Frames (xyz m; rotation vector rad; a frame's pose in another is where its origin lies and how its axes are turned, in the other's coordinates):
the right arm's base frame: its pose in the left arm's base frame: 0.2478 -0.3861 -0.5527 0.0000 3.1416 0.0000
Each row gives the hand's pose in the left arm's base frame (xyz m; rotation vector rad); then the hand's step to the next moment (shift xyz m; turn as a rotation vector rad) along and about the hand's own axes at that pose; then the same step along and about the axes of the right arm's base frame.
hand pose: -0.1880 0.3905 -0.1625 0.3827 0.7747 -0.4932
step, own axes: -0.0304 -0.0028 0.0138 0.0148 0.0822 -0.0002
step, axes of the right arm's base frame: 0.0123 -0.0007 -0.0311 -0.0543 0.0634 -0.0010
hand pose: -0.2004 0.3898 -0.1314 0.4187 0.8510 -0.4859
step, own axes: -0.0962 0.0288 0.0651 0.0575 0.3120 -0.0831
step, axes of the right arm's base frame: -0.0014 0.0116 -0.1191 -0.1570 0.2842 0.0460
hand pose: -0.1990 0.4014 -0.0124 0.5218 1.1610 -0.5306
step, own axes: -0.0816 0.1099 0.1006 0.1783 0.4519 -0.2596
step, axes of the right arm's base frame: -0.1161 0.0300 -0.1203 -0.1579 0.4885 0.1996
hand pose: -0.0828 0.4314 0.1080 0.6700 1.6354 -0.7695
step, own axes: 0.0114 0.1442 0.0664 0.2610 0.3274 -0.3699
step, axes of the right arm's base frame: -0.1495 0.0380 0.0390 0.0207 0.4994 0.2497
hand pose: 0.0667 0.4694 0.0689 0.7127 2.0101 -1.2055
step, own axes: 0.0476 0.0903 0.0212 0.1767 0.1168 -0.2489
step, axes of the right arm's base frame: -0.0427 0.0242 0.0920 0.0908 0.2925 0.1141
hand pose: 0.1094 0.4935 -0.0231 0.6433 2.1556 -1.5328
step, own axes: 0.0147 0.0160 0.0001 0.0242 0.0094 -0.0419
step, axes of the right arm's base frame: 0.0024 0.0064 0.0206 0.0168 0.0456 0.0082
